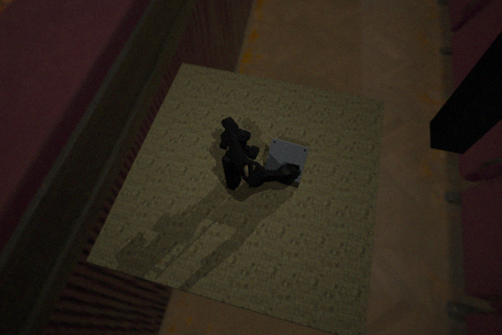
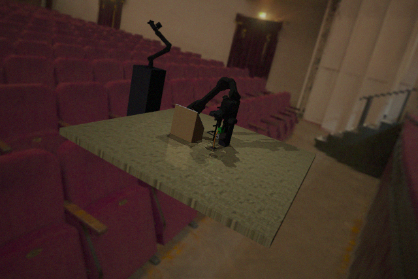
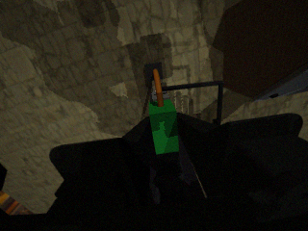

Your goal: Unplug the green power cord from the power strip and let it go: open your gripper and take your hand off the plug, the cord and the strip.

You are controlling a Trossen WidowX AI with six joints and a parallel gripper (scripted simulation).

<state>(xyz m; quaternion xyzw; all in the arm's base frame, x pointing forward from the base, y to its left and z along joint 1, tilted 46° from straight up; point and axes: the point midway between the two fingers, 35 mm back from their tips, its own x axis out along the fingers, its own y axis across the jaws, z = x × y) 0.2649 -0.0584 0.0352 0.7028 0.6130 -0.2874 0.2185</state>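
Now: the green plug 3 cm to the left of my gripper tip.
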